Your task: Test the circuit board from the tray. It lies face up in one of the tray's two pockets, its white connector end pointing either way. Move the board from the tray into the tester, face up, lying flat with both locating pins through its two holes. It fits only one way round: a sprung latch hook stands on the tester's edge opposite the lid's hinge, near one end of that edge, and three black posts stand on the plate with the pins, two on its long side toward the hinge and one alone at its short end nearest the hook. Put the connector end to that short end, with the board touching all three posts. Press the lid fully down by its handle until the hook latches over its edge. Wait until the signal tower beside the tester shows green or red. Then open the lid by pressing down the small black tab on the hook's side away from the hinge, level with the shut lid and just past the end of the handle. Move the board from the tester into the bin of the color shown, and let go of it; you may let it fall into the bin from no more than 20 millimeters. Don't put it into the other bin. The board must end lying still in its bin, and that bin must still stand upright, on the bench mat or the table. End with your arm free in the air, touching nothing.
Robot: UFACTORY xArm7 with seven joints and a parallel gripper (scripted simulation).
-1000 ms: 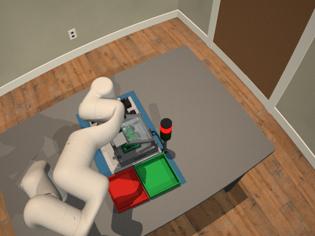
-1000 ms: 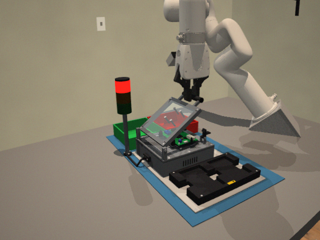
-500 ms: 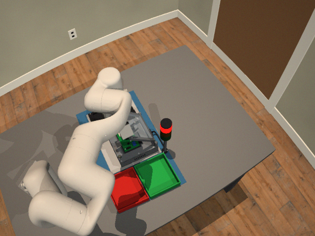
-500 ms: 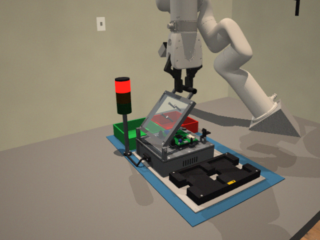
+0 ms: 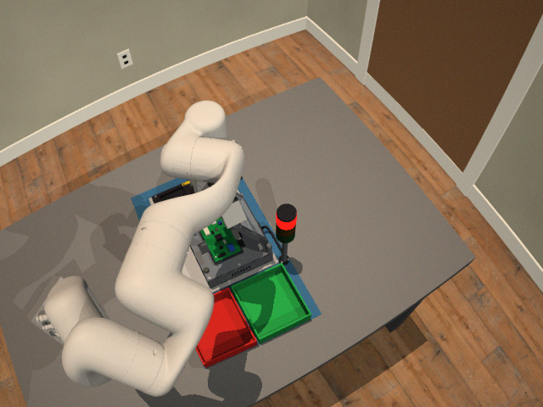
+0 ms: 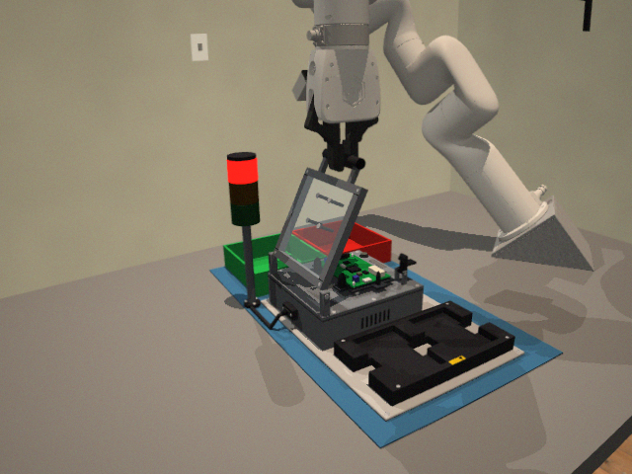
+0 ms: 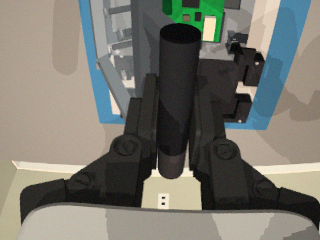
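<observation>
Right now the tester plate is 19 cm below my hand, 1 cm to the left of it and 1 cm behind it. Round my hand: clear lid (8 cm below, 4 cm ahead); then green bin (24 cm below, 20 cm to the right, 2 cm ahead); then latch hook (17 cm below, 8 cm behind, 6 cm to the left).
</observation>
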